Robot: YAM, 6 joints.
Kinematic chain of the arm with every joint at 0, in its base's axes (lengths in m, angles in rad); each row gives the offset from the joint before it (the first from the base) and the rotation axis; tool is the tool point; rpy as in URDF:
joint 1: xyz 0 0 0.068 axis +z
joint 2: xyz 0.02 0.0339 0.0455 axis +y
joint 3: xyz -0.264 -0.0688 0 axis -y
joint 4: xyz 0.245 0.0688 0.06 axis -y
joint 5: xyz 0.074 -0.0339 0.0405 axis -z
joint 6: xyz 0.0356 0 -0.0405 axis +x
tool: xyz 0 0 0 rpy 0 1.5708 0
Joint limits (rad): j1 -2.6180..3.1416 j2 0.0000..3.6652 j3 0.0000..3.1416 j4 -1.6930..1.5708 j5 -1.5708..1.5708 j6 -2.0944..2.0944
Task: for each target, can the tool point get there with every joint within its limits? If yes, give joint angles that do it. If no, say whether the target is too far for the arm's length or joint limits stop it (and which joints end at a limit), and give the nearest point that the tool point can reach.
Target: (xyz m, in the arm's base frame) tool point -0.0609 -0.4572 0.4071
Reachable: yes | joints -1.6907 1.8916 1.8155 0.0935 0.1619 0.6662
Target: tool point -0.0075 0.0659 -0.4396
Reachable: no: joint limits stop it (at a limit: joint 2) | nearest point -0.0119 0.1042 -0.3506 | short by 0.097 m
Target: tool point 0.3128 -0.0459 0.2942
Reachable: yes | joints -0.0699 1.3865 0.9083 0.2843 0.7363 -1.5544
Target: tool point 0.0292 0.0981 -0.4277
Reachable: no: joint limits stop it (at a limit: joint 2) | nearest point 0.0362 0.1216 -0.3592 | short by 0.073 m
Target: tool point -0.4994 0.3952 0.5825
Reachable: no: too far | nearest point -0.4064 0.3216 0.4923 | short by 0.149 m
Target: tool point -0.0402 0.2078 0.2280
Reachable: yes | joints 1.7746 0.9360 0.4307 0.2092 0.0757 0.8751
